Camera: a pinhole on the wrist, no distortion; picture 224 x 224 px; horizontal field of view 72.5 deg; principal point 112.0 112.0 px. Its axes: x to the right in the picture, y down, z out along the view. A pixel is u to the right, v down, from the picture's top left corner.
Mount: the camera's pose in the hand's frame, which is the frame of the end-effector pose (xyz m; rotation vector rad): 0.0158 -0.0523 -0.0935 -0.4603 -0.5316 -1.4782
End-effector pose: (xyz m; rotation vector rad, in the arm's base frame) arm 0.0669 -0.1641 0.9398 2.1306 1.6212 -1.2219
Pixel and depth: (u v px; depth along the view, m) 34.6 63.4 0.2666
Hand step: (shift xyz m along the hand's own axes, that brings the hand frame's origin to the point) -0.0856 0.2105 0.0376
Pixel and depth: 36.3 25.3 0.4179
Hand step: -0.2471 0.3511 0.1114
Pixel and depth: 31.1 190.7 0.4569
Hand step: 0.2221 0.4241 0.1371
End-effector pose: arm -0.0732 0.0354 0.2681 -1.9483 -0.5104 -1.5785
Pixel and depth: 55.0 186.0 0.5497
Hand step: 0.2486 0.4510 0.2346
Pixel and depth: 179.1 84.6 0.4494
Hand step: -0.0851 0.0519 0.3823
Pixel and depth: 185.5 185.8 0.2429
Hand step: 0.1221 0.0033 0.1749
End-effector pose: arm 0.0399 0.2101 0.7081 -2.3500 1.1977 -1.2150
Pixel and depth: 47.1 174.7 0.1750
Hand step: 0.0768 0.1146 0.0052
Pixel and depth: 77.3 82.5 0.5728
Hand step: -0.1276 0.3870 0.2857
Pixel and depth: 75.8 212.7 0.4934
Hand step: 0.3121 0.3495 0.2437
